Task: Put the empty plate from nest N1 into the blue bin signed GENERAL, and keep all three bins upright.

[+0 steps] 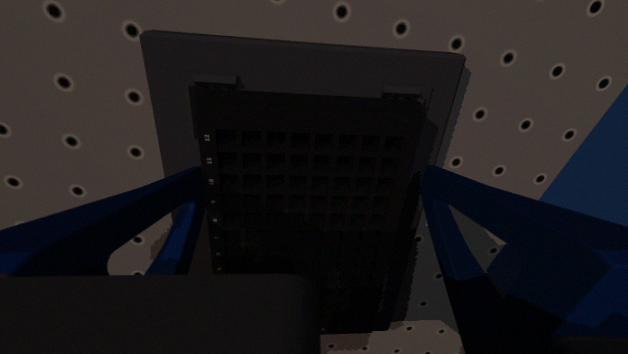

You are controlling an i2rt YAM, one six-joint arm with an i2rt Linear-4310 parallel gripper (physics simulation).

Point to a black multi-well plate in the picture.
312, 185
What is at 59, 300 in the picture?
The gripper.
